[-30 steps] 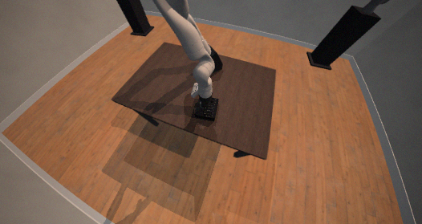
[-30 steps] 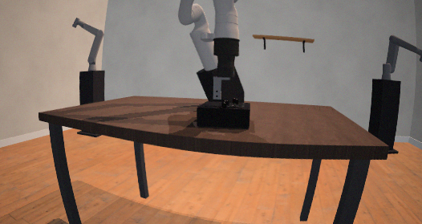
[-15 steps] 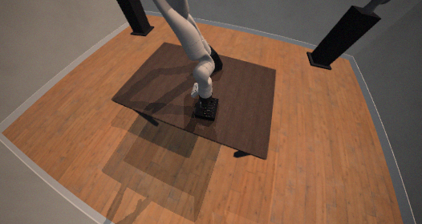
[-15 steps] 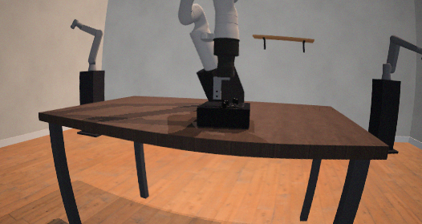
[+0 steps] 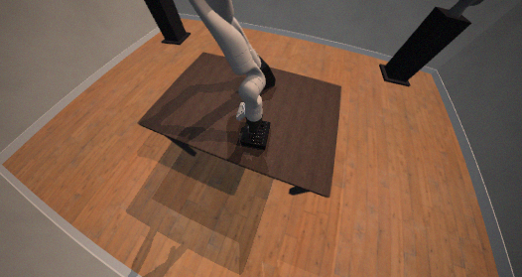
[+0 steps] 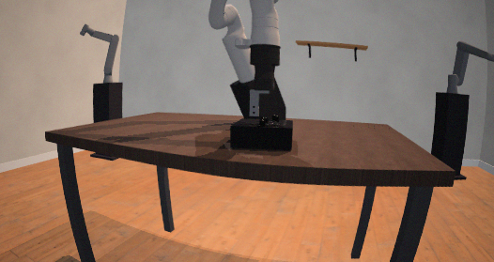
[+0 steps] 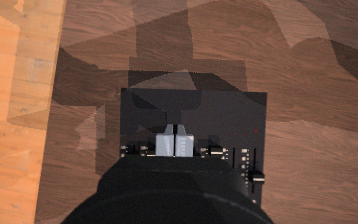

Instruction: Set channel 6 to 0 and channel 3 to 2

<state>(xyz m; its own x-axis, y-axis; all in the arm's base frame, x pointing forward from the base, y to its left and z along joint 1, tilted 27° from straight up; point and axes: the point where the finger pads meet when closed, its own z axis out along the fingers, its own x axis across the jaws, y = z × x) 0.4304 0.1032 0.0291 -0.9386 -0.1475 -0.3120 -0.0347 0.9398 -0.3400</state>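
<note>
Right now my hand is 3 cm above the channel 3 fader cap and 2 cm to the right of it. Round my hand: channel 5 fader cap 4 cm behind, 3 cm below, 2 cm to the left; then channel 4 fader cap 3 cm to the left, 3 cm below, 2 cm behind; then channel 2 fader cap 3 cm below, 2 cm to the left, 2 cm ahead.
</note>
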